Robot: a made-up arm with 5 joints.
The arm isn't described. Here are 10 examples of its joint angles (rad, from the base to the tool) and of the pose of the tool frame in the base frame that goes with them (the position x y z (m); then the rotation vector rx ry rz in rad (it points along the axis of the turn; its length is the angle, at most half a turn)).
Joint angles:
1: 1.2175 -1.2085 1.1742 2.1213 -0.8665
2: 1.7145 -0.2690 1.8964 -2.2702 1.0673
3: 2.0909 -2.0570 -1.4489 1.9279 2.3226
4: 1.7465 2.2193 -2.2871 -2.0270 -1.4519
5: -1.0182 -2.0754 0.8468 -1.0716 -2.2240
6: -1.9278 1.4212 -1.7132 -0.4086 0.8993
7: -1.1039 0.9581 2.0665 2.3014 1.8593
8: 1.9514 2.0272 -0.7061 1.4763 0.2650
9: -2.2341 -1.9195 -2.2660 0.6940 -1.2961
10: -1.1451 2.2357 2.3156 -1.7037 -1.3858
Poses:
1: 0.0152 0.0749 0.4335 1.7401 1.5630 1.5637
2: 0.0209 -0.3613 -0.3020 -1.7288 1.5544 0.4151
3: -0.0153 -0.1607 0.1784 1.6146 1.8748 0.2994
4: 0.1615 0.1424 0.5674 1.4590 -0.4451 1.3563
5: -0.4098 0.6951 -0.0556 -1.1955 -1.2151 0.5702
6: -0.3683 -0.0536 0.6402 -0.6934 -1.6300 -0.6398
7: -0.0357 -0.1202 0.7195 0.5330 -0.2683 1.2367
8: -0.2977 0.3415 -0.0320 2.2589 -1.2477 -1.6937
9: -0.4131 -0.2311 -0.4940 1.1942 -2.2812 -0.5802
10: 0.1372 -0.6680 -0.0561 0.0545 1.2124 -0.8506
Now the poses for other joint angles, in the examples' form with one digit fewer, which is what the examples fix.
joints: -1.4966 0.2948 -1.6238 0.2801 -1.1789
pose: -0.227 0.303 0.833 -0.245 -0.399 1.578
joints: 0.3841 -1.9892 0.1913 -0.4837 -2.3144
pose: -0.136 0.079 0.849 0.647 -0.527 0.009
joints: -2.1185 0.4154 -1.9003 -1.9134 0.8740
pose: -0.325 0.208 0.656 -0.301 -1.365 -0.542
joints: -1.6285 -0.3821 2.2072 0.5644 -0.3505
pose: -0.130 0.043 0.483 -0.370 1.081 -1.822
